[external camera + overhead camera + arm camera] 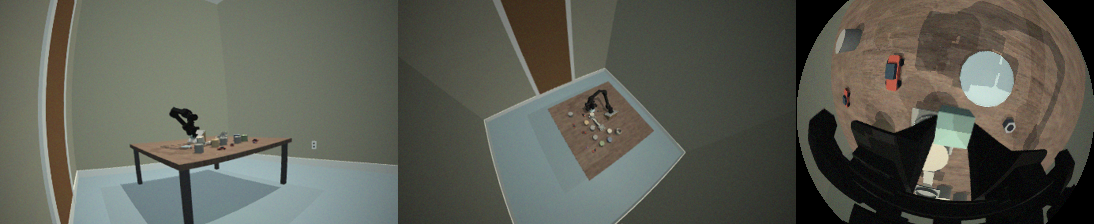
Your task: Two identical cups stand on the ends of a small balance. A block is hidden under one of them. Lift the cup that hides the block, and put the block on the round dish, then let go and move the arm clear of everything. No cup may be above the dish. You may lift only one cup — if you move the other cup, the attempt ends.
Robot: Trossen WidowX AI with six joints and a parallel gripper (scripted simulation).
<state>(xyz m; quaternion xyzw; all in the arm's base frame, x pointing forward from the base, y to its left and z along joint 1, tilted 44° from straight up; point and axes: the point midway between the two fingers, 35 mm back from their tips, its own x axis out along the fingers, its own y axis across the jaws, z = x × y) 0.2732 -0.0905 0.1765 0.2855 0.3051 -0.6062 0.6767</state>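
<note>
Now: gripper tip 90 mm above the round dish, 50 mm to the left of it and 50 mm past it. From my gripper tip the other things lie so: pale green block 10 mm above.
</note>
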